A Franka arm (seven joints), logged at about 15 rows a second.
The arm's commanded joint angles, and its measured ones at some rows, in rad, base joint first. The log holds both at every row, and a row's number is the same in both.
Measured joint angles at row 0:
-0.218 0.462 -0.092 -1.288 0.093 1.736 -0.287
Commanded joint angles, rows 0 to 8:
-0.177 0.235 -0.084 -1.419 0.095 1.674 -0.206
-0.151 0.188 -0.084 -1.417 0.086 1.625 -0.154
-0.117 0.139 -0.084 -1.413 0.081 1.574 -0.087
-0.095 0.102 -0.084 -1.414 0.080 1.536 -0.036
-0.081 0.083 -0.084 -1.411 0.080 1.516 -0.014
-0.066 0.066 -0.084 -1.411 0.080 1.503 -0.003
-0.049 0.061 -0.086 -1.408 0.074 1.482 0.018
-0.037 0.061 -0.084 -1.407 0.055 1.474 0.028
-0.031 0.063 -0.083 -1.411 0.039 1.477 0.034
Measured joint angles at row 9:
-0.047 0.071 -0.081 -1.368 0.072 1.465 0.005
